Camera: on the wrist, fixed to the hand. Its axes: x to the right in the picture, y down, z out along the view.
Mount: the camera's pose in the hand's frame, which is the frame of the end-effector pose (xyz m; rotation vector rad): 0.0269 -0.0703 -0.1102 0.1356 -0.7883 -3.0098
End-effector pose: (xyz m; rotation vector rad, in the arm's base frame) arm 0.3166 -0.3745 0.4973 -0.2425 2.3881 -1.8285
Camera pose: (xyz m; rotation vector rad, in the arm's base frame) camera 0.2724 -0.2937 0.5939 2.3358 0.2777 0.2101
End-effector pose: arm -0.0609 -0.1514 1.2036 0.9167 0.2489 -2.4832
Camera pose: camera -0.0513 -0.0645 1.1028 0.6336 -0.4710 0.6960
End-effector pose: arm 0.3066 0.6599 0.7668 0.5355 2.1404 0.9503
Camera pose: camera 0.2005 0.5803 0.7526 -1.6268 0.3222 -1.0192
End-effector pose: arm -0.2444 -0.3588 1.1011 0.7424 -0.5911 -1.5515
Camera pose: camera -0.2094 -0.3719 0.9730 -0.2400 -0.2718 1.4873
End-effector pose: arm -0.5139 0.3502 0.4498 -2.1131 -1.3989 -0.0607
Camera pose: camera -0.5312 0.3361 0.5814 -1.4794 2.4961 0.1894
